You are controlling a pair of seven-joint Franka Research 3 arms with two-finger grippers.
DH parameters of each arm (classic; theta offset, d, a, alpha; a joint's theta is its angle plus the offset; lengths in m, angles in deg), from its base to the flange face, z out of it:
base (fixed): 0 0 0 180
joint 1: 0 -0.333 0 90
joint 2: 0 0 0 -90
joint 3: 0 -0.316 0.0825 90
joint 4: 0 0 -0.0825 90
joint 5: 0 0.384 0 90
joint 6: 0 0 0.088 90
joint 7: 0 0.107 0 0
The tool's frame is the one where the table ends.
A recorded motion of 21 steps. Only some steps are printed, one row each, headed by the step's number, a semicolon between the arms.
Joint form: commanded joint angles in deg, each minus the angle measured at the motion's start. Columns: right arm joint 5, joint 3, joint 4, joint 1, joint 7, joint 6, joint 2; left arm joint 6, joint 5, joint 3, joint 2, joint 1, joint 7, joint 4.
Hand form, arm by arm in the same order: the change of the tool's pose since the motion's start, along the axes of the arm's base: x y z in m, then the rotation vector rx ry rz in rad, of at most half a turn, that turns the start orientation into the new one. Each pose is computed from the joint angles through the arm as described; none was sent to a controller.
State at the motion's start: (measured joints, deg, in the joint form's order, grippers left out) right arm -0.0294 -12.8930 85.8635 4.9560 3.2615 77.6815 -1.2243; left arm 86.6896 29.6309 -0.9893 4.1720 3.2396 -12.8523 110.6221
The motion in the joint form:
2: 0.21 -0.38 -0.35 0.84 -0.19 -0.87 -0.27; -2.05 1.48 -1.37 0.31 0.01 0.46 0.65
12: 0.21 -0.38 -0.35 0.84 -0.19 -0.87 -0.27; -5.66 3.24 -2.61 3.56 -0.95 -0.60 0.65
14: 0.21 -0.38 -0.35 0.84 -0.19 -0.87 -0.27; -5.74 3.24 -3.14 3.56 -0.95 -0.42 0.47
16: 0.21 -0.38 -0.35 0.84 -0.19 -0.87 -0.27; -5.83 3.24 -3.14 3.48 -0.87 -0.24 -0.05
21: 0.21 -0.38 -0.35 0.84 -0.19 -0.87 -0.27; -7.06 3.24 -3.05 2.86 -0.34 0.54 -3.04
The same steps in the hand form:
2: -0.0028 -0.0038 0.0040 0.0022 0.0049 -0.0044; -0.0069 0.0163 -0.0065 0.0310 0.0508 0.0231
12: -0.0028 -0.0038 0.0040 0.0022 0.0049 -0.0044; -0.0123 0.0410 -0.0336 0.0872 0.1514 0.0898
14: -0.0028 -0.0038 0.0040 0.0022 0.0049 -0.0044; -0.0124 0.0457 -0.0323 0.0865 0.1514 0.0976
16: -0.0028 -0.0038 0.0040 0.0022 0.0049 -0.0044; -0.0105 0.0451 -0.0280 0.0852 0.1439 0.0951
21: -0.0028 -0.0038 0.0040 0.0022 0.0049 -0.0044; -0.0021 0.0403 -0.0017 0.0821 0.1059 0.0868

